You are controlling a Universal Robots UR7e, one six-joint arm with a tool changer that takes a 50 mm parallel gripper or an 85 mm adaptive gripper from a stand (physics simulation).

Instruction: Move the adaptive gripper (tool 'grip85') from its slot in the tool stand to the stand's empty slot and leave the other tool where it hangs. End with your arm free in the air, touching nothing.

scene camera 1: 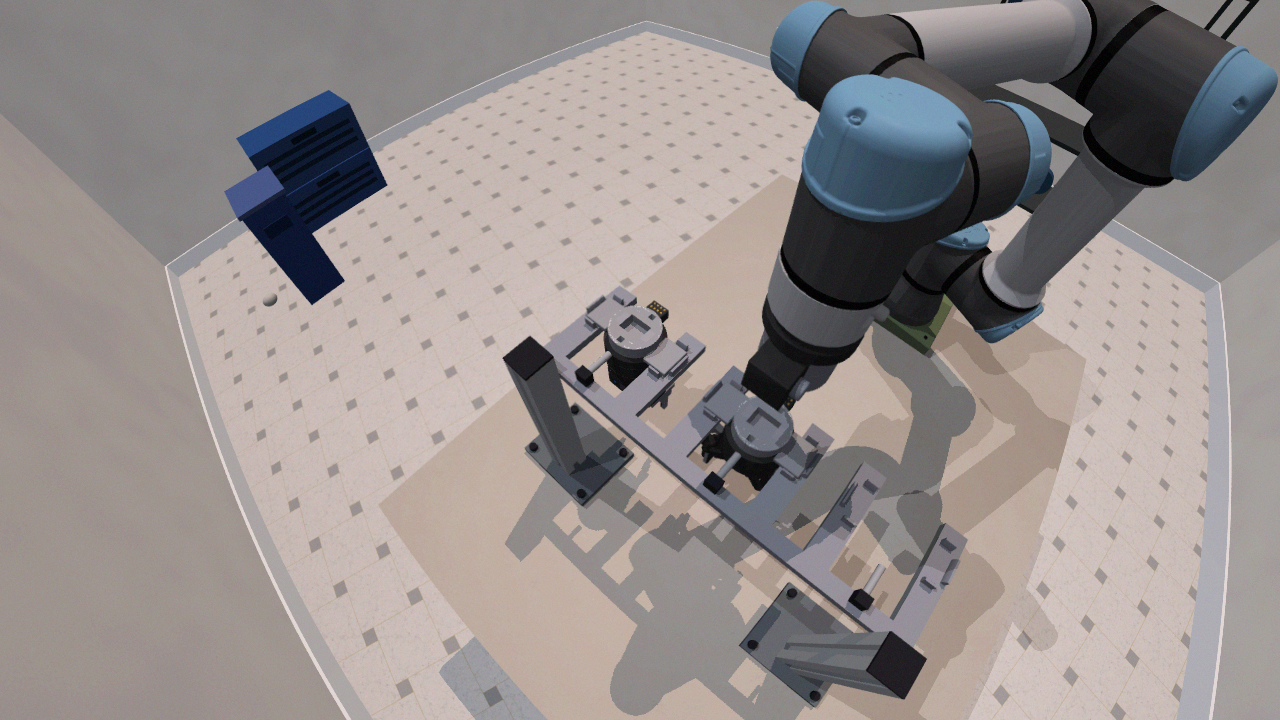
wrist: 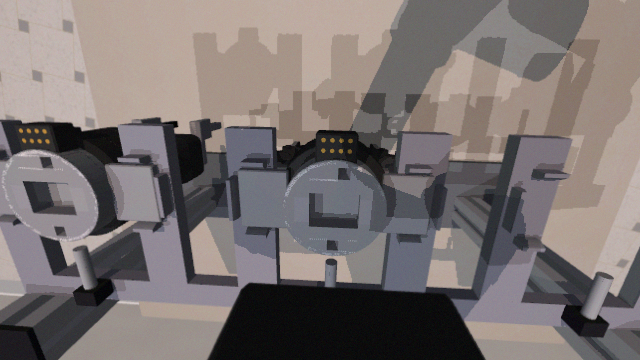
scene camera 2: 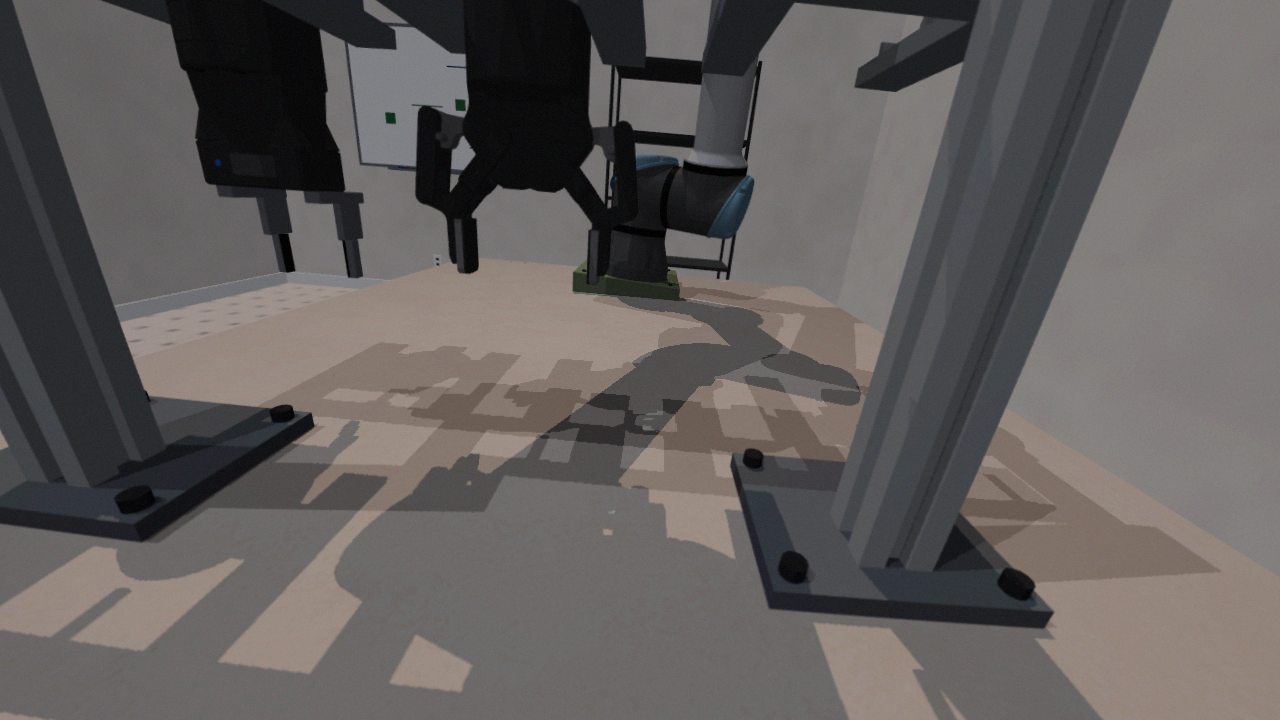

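Pixels of known places: arm's base, origin of its link: (scene camera 1: 904, 297) (scene camera 2: 631, 273).
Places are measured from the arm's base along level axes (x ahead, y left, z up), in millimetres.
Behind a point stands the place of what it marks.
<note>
The adaptive gripper (scene camera 2: 529, 257) hangs in the stand's middle slot, its two fingers spread apart with nothing between them. Its round grey tool plate (scene camera 1: 742, 440) {x 632, y 24, z 267 mm} (wrist: 297, 212) {x 605, y 4, z 268 mm} shows uncovered, its side tabs resting on the fork arms. The arm's bare tool end (scene camera 1: 812, 311) is above and behind the plate, apart from it in the wrist view. The parallel gripper (scene camera 2: 319, 259) hangs in one end slot; its tool plate (scene camera 1: 635, 343) {x 637, y -135, z 267 mm} (wrist: 86, 200) {x 619, y -129, z 268 mm} is also uncovered. The other end slot is empty, between two bare fork arms (scene camera 1: 845, 505) {x 596, y 144, z 249 mm} (wrist: 537, 200) {x 580, y 154, z 250 mm}.
The stand's long beam (scene camera 1: 666, 447) {x 688, y -25, z 250 mm} (wrist: 210, 295) {x 696, y -56, z 249 mm} joins the three slots. Upright posts (scene camera 1: 547, 407) {x 748, y -168, z 203 mm} (scene camera 2: 1002, 268) {x 699, y 271, z 136 mm} carry it. Short locating pins (scene camera 1: 874, 580) {x 638, y 211, z 262 mm} (wrist: 598, 297) {x 636, y 209, z 262 mm} stick up at the slots. A blue cabinet (scene camera 1: 326, 174) stands farther off.
</note>
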